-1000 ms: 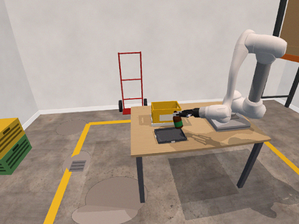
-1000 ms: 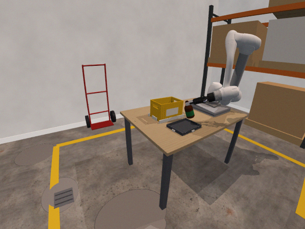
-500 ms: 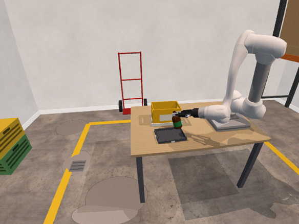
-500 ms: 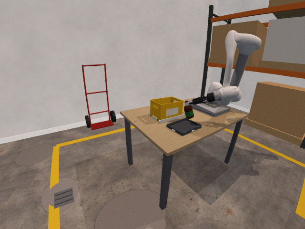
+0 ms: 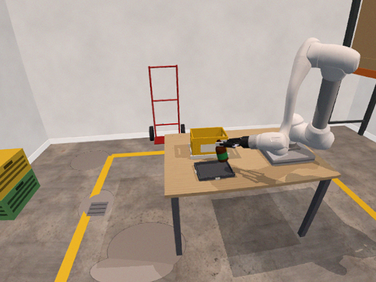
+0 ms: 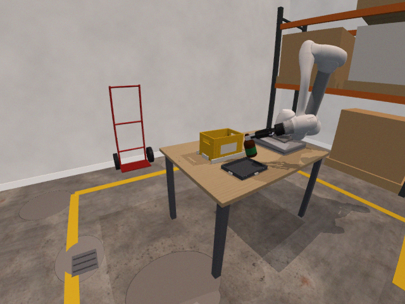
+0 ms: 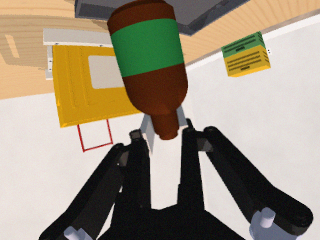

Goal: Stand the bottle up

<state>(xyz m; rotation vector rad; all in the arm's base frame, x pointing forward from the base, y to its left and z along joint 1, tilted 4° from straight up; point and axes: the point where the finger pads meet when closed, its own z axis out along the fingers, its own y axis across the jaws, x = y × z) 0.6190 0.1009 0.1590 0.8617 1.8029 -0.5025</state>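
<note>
My hand is 6 cm above the bottle. From my hand the other things lie so: dark tray (20 cm below, 5 cm ahead, 3 cm to the left); then yellow crate (25 cm to the right, 12 cm below, 2 cm ahead).
</note>
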